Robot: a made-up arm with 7 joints. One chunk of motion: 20 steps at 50 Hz.
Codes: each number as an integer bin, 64 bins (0 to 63) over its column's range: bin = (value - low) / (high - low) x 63, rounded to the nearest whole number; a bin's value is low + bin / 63 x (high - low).
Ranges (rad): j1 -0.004..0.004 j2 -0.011..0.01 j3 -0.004..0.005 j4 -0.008..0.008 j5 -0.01..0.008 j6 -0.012..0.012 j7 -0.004..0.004
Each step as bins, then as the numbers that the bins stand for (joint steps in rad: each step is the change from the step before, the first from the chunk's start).
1 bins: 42 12 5 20 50 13 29
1 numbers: 0.00133 -0.00700 -0.00329 -0.00292 0.00429 -0.00705 -0.00032
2 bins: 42 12 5 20 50 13 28
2 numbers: 0.00133 -0.00700 -0.00329 -0.00292 0.00429 -0.00705 -0.00044
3 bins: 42 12 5 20 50 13 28
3 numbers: 0.00133 -0.00700 -0.00329 -0.00292 0.00429 -0.00705 -0.00044
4 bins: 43 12 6 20 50 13 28
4 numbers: 0.00146 -0.00700 -0.00314 -0.00292 0.00429 -0.00705 -0.00044
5 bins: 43 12 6 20 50 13 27
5 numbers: 0.00146 -0.00700 -0.00314 -0.00292 0.00429 -0.00705 -0.00057
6 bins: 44 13 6 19 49 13 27
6 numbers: 0.00159 -0.00667 -0.00314 -0.00317 0.00400 -0.00705 -0.00057
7 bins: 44 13 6 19 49 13 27
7 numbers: 0.00159 -0.00667 -0.00314 -0.00317 0.00400 -0.00705 -0.00057
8 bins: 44 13 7 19 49 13 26
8 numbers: 0.00159 -0.00667 -0.00300 -0.00317 0.00400 -0.00705 -0.00070
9 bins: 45 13 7 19 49 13 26
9 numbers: 0.00171 -0.00667 -0.00300 -0.00317 0.00400 -0.00705 -0.00070
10 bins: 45 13 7 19 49 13 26
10 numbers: 0.00171 -0.00667 -0.00300 -0.00317 0.00400 -0.00705 -0.00070
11 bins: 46 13 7 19 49 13 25
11 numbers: 0.00184 -0.00667 -0.00300 -0.00317 0.00400 -0.00705 -0.00083
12 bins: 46 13 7 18 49 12 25
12 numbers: 0.00184 -0.00667 -0.00300 -0.00343 0.00400 -0.00743 -0.00083
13 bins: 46 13 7 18 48 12 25
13 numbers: 0.00184 -0.00667 -0.00300 -0.00343 0.00371 -0.00743 -0.00083
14 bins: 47 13 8 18 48 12 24
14 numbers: 0.00197 -0.00667 -0.00286 -0.00343 0.00371 -0.00743 -0.00095
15 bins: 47 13 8 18 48 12 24
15 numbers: 0.00197 -0.00667 -0.00286 -0.00343 0.00371 -0.00743 -0.00095
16 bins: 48 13 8 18 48 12 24
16 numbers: 0.00210 -0.00667 -0.00286 -0.00343 0.00371 -0.00743 -0.00095
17 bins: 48 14 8 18 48 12 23
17 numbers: 0.00210 -0.00633 -0.00286 -0.00343 0.00371 -0.00743 -0.00108
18 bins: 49 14 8 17 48 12 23
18 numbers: 0.00222 -0.00633 -0.00286 -0.00368 0.00371 -0.00743 -0.00108
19 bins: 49 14 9 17 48 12 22
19 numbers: 0.00222 -0.00633 -0.00271 -0.00368 0.00371 -0.00743 -0.00121
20 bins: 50 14 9 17 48 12 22
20 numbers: 0.00235 -0.00633 -0.00271 -0.00368 0.00371 -0.00743 -0.00121
